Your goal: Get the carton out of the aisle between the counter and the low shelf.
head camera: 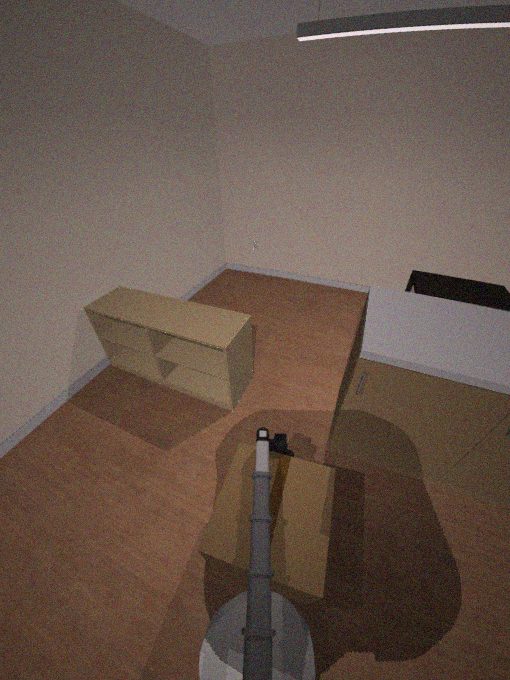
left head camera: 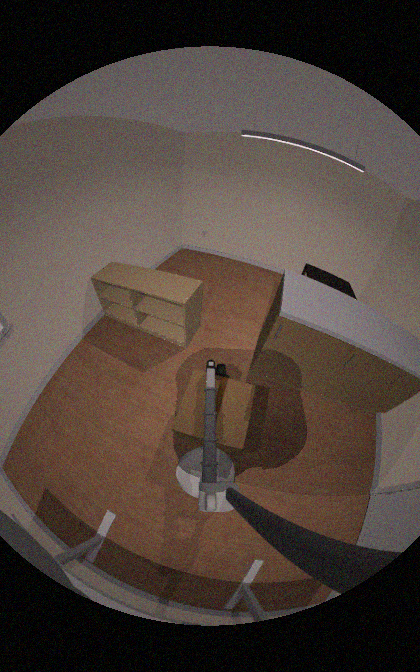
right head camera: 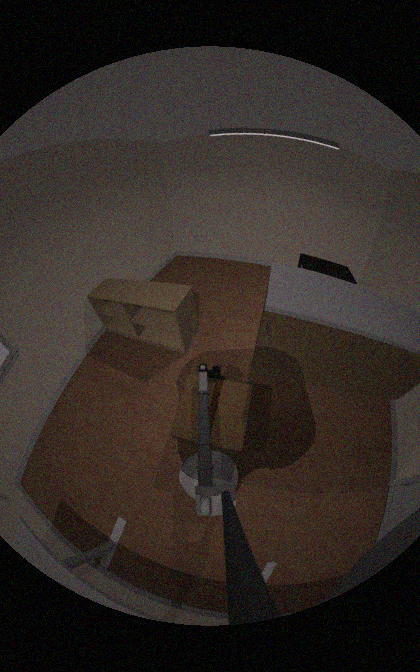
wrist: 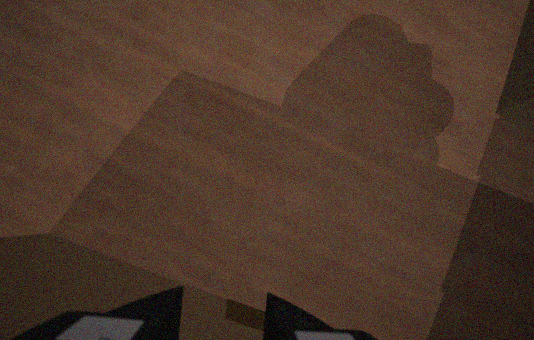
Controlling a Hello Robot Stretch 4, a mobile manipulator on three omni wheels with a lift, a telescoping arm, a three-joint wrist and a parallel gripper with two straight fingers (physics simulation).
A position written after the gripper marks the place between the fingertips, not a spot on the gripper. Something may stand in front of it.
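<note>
The wrist camera shows the gripper (wrist: 223, 315). On the head camera there's a carton (head camera: 301, 492), along with a counter (head camera: 417, 398). The left head camera gives you the carton (left head camera: 233, 399) as well, and the counter (left head camera: 316, 339) too. As for the right head camera, it's got the counter (right head camera: 317, 330) and a black low table (right head camera: 309, 262).
</note>
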